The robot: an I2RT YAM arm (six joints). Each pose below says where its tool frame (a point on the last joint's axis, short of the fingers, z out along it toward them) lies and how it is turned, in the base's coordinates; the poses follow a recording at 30 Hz.
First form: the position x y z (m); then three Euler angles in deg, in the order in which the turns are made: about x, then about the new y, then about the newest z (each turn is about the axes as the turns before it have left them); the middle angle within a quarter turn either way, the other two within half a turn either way.
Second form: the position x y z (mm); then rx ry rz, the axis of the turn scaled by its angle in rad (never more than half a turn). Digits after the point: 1 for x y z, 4 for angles.
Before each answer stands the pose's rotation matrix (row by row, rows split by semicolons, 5 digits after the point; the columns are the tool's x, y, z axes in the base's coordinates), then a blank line. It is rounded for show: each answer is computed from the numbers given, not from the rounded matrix.
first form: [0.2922, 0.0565, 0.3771, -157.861, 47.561, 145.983]
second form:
-0.55933 -0.37751 0.73800; -0.28767 0.92335 0.25430; -0.77743 -0.07006 -0.62505

[292.2, 56.5, 377.1, -0.4708, 2.1994, 0.1304]
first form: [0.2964, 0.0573, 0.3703, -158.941, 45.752, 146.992]
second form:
-0.58514 -0.38011 0.71633; -0.29252 0.92280 0.25073; -0.75633 -0.06283 -0.65116

[296.4, 57.3, 370.3, -0.4755, 2.2334, 0.1328]
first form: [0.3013, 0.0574, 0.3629, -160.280, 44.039, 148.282]
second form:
-0.61150 -0.37794 0.69515; -0.29538 0.92408 0.24256; -0.73404 -0.05700 -0.67671

[301.3, 57.4, 362.9, -0.4755, 2.2684, 0.1310]
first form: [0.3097, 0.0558, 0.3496, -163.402, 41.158, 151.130]
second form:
-0.65933 -0.36352 0.65814; -0.29807 0.93000 0.21507; -0.69025 -0.05437 -0.72153

[309.7, 55.8, 349.6, -0.4663, 2.3336, 0.1133]
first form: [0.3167, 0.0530, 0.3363, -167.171, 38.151, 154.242]
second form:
-0.70825 -0.34174 0.61774; -0.30019 0.93776 0.17461; -0.63896 -0.06177 -0.76676

[316.7, 53.0, 336.3, -0.4522, 2.4040, 0.0795]
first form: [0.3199, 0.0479, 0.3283, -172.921, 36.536, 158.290]
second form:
-0.74649 -0.29722 0.59533; -0.29893 0.94912 0.09902; -0.59447 -0.10404 -0.79736

[319.9, 47.9, 328.3, -0.4195, 2.4582, -0.0035]
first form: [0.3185, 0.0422, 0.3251, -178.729, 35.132, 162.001]
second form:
-0.77781 -0.25271 0.57546; -0.29678 0.95477 0.01814; -0.55402 -0.15668 -0.81763

[318.5, 42.2, 325.1, -0.3871, 2.5011, -0.0976]
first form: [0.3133, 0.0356, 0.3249, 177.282, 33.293, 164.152]
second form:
-0.80410 -0.22827 0.54892; -0.29782 0.95380 -0.03964; -0.51451 -0.19535 -0.83493

[313.3, 35.6, 324.9, -0.3720, 2.5405, -0.1662]
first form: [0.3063, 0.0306, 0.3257, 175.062, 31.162, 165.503]
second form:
-0.82846 -0.21421 0.51746; -0.29252 0.95342 -0.07366; -0.47758 -0.21239 -0.85253

[306.3, 30.6, 325.7, -0.3598, 2.5807, -0.2031]
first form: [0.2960, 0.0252, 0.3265, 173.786, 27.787, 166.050]
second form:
-0.85859 -0.21328 0.46619; -0.28863 0.95264 -0.09576; -0.42368 -0.21678 -0.87949

[296.0, 25.2, 326.5, -0.3591, 2.6405, -0.2236]
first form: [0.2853, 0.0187, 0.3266, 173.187, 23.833, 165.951]
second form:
-0.88737 -0.22205 0.40407; -0.28754 0.95160 -0.10851; -0.36042 -0.21248 -0.90827

[285.3, 18.7, 326.6, -0.3684, 2.7093, -0.2321]
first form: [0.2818, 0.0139, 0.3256, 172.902, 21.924, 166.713]
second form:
-0.90285 -0.21321 0.37338; -0.27297 0.95517 -0.11463; -0.33220 -0.20541 -0.92057

[281.8, 13.9, 325.6, -0.3531, 2.7442, -0.2324]
